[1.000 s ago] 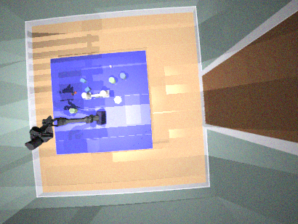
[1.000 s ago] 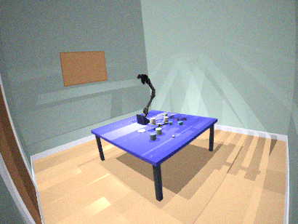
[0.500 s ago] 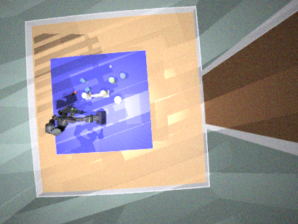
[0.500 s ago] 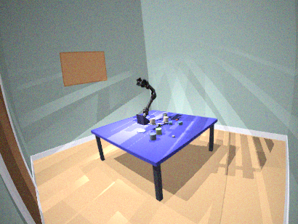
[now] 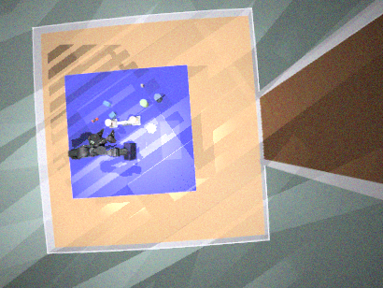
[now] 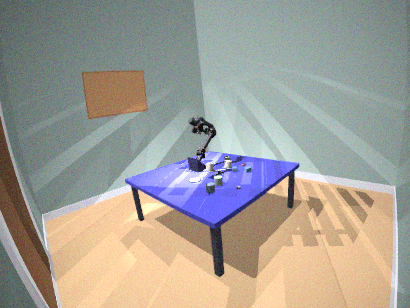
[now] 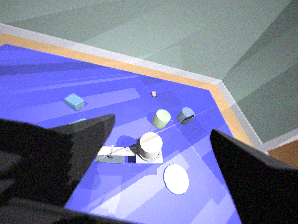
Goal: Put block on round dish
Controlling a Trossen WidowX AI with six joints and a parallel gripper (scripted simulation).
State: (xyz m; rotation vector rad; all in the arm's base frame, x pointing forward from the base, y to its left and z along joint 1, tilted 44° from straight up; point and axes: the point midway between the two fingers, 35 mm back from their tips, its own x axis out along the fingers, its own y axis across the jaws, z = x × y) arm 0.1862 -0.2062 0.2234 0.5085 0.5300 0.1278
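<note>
Right now the pale cup is 8 cm ahead of my gripper tip, 21 cm to the left of it and 33 cm below it. From my gripper tip the other things lie so: balance beam: 10 cm ahead, 6 cm to the left, 35 cm below; grey block: 8 cm ahead, 19 cm to the left, 34 cm below; white round dish: 6 cm ahead, 20 cm to the right, 38 cm below.
</note>
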